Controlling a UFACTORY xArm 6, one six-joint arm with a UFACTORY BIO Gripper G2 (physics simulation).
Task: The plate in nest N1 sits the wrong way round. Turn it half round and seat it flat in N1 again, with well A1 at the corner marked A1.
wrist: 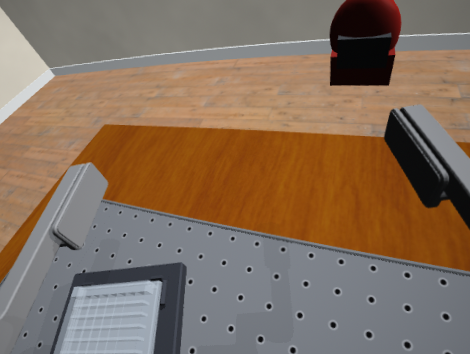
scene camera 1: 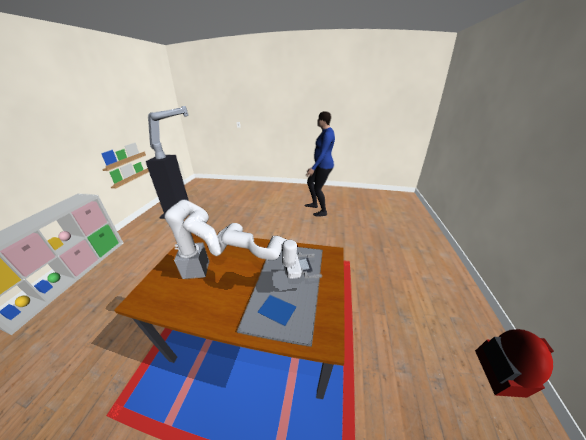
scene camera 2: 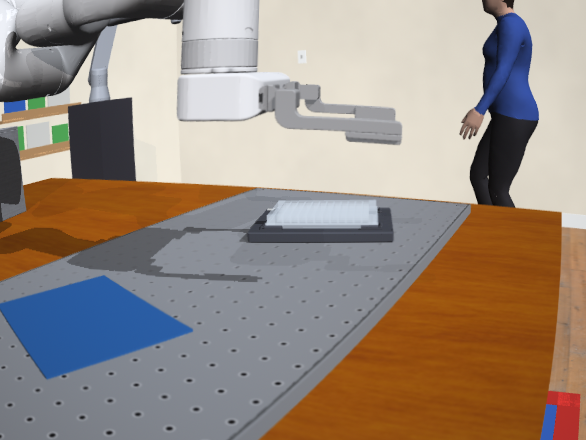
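Note:
A clear, ribbed well plate point(scene camera 1: 305, 264) point(scene camera 2: 322, 214) point(wrist: 110, 320) sits in the dark nest point(scene camera 2: 320, 236) point(wrist: 176, 305) at the far part of the grey board. It looks level in scene camera 2. In the wrist view the plate and nest are at the lower left, cut off by the bottom edge. The A1 mark and well A1 cannot be made out. My gripper point(scene camera 1: 316, 265) point(scene camera 2: 382, 123) point(wrist: 252, 178) is open and empty, with its fingers pointing sideways. It hangs well above the nest; in the wrist view the plate lies below the left finger's side.
The perforated grey board point(scene camera 1: 302, 332) point(scene camera 2: 287, 310) point(wrist: 215, 272) lies on the wooden table point(scene camera 1: 200, 305) point(scene camera 2: 450, 300) point(wrist: 225, 185). A flat blue square point(scene camera 1: 277, 310) point(scene camera 2: 95, 325) lies on its near part. A person point(scene camera 1: 325, 145) point(scene camera 2: 510, 70) stands beyond the table. A red and black object point(scene camera 1: 522, 362) point(wrist: 365, 45) is off to the side.

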